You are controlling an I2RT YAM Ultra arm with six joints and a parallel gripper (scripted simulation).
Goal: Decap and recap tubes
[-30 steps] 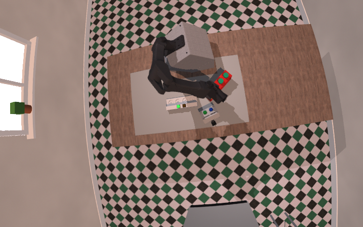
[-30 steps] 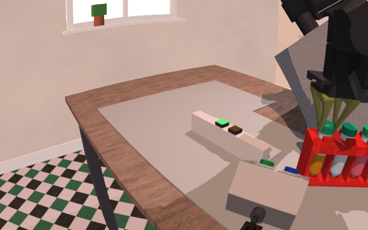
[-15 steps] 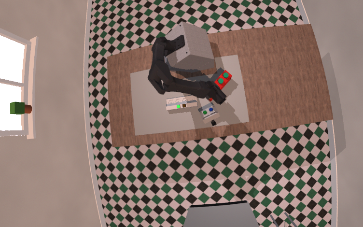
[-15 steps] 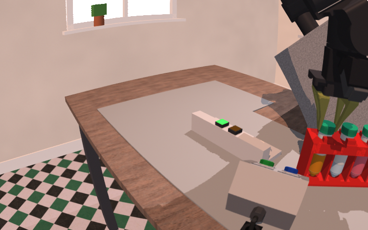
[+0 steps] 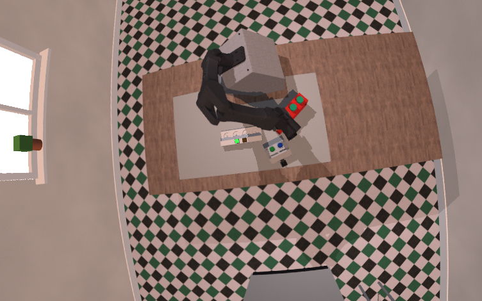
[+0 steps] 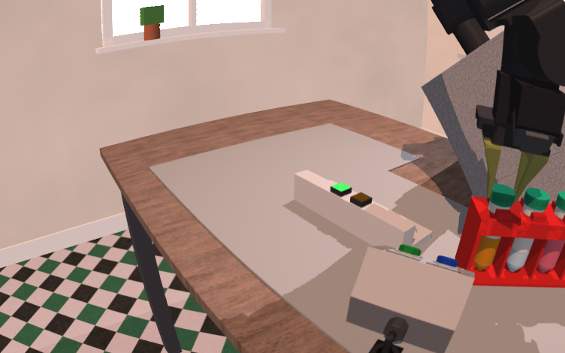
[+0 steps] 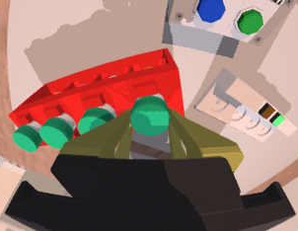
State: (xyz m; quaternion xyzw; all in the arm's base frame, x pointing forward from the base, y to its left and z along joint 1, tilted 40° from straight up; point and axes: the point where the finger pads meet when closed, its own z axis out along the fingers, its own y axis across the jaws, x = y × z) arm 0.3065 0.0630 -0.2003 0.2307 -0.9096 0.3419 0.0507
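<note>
Right now the green key is 120 mm ahead of my hand, 50 mm to the right of it and 50 mm below it. Round my hand: key box (130 mm ahead, 60 mm below, 30 mm to the right); then blue key (100 mm ahead, 50 mm below, 10 mm to the right).
</note>
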